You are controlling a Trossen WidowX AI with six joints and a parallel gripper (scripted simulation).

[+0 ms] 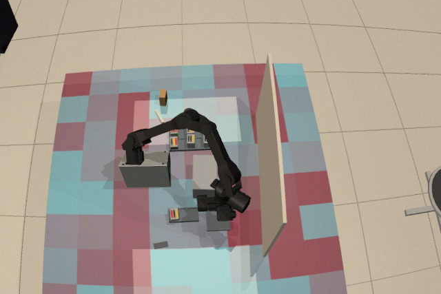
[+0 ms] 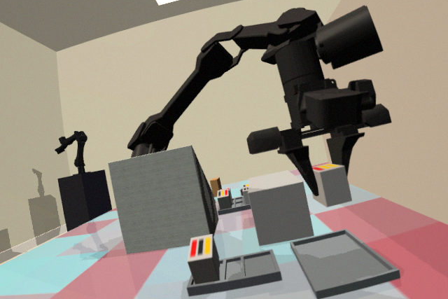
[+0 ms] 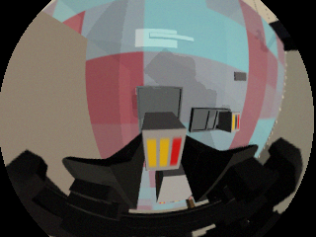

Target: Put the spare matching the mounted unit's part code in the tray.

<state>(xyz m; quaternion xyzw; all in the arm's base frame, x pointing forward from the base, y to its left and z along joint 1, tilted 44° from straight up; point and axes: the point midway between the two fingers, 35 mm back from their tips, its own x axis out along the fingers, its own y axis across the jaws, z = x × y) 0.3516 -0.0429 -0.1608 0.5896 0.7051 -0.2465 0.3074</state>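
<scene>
Now: the tray 90 mm below my gripper tip and 10 mm behind it. Round my gripper tip: upright board: 180 mm to the left, 170 mm ahead, 130 mm above.
</scene>
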